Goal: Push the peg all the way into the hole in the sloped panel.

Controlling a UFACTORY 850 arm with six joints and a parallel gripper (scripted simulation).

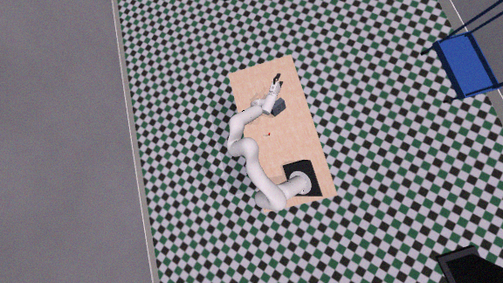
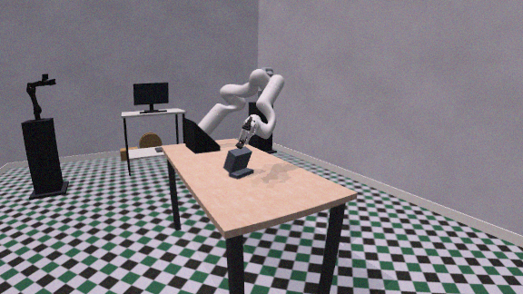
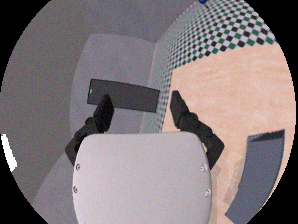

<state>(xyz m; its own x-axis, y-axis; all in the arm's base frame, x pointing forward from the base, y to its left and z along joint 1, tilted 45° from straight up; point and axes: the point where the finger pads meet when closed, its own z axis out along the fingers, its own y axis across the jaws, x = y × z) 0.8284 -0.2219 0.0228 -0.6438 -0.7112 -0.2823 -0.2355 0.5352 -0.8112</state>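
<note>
The peg lies 370 mm behind my hand, 230 mm to the left of it and 200 mm below it.
</note>
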